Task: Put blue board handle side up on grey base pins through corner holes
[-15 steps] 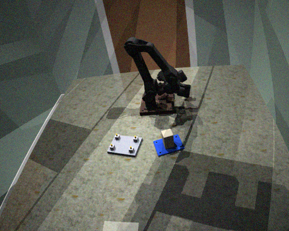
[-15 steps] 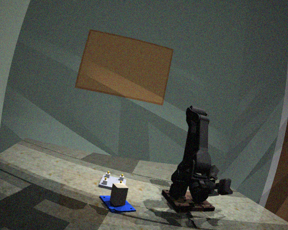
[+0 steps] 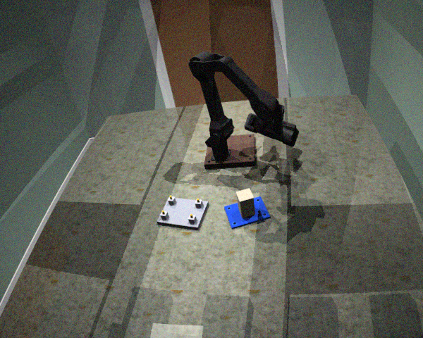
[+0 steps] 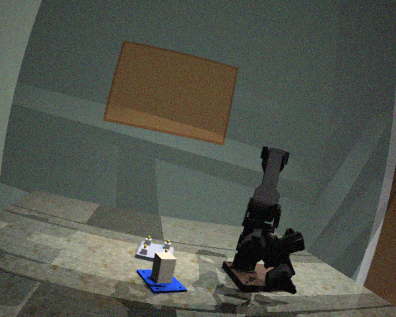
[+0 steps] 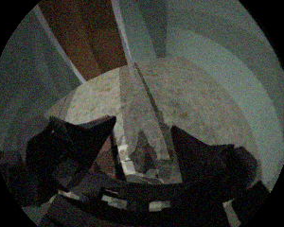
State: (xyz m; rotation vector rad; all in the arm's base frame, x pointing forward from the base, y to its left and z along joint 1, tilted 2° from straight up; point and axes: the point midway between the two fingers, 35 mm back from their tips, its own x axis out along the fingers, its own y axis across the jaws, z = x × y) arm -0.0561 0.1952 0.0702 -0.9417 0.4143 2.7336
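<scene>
Now: gripper tip 340 mm short of the blue board, 70 mm to the left of it and 40 mm above it. From my gripper tip the other things lie so: grey base (360 mm ahead, 270 mm to the right, 60 mm below).
</scene>
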